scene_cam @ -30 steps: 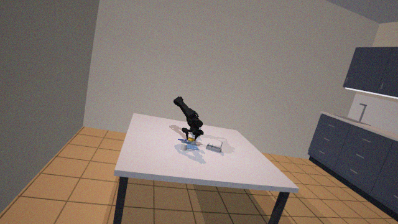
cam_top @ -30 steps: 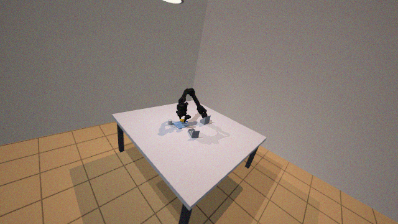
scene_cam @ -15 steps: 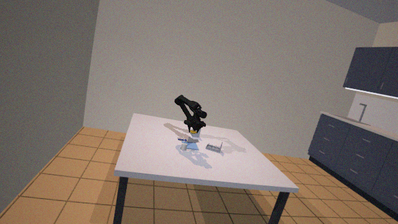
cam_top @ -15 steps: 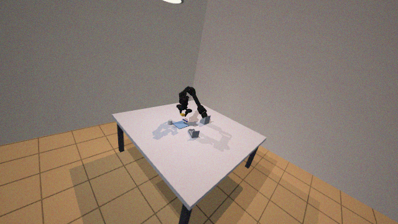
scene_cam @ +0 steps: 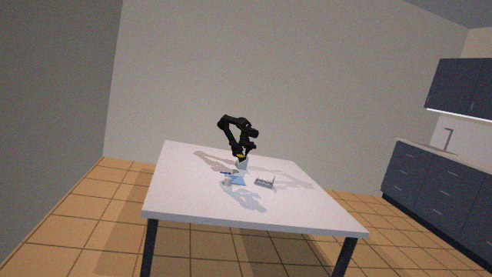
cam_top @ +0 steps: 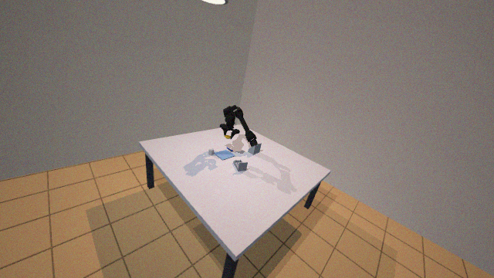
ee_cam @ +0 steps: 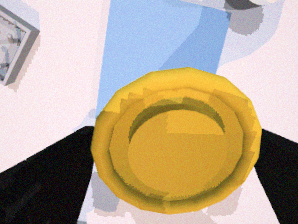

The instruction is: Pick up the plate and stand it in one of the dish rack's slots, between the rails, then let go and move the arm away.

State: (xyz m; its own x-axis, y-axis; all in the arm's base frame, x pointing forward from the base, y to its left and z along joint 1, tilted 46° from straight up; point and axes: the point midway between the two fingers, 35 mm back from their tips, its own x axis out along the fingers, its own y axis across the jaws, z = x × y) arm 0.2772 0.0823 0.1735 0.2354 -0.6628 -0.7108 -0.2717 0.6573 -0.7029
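Right now my gripper tip is 1 cm past the grey dish rack, 21 cm to the right of it and 15 cm above it. Round my gripper tip: blue mat: 1 cm ahead, 17 cm below; then yellow plate: 1 cm above.
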